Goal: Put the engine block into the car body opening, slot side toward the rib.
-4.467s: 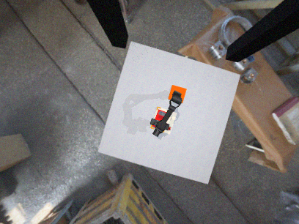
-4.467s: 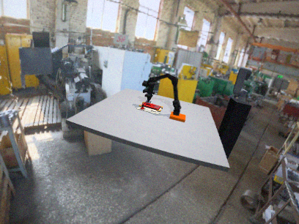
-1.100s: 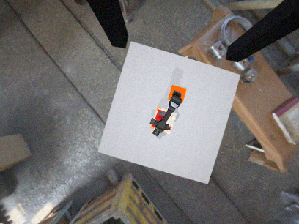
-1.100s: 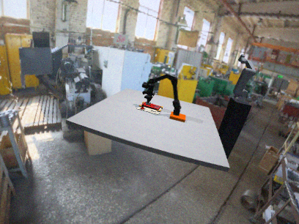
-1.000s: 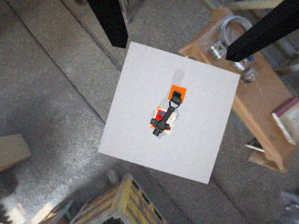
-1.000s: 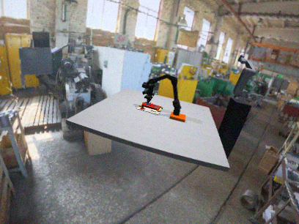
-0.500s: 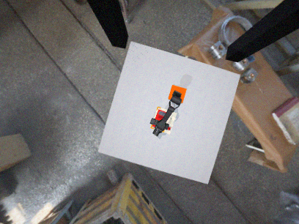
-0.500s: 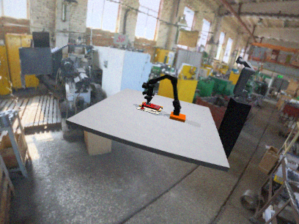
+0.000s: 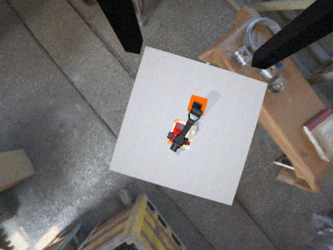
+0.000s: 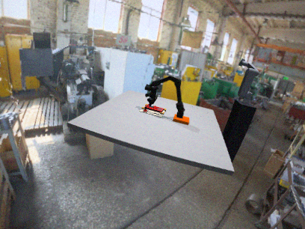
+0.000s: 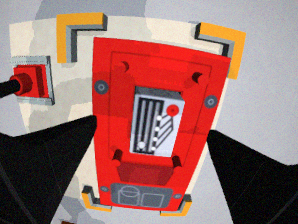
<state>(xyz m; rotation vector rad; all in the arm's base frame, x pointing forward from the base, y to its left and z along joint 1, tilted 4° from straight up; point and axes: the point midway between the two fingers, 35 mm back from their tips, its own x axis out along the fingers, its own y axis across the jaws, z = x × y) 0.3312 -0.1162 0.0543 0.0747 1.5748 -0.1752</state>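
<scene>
The engine block lies 20 mm below my gripper tip.
</scene>
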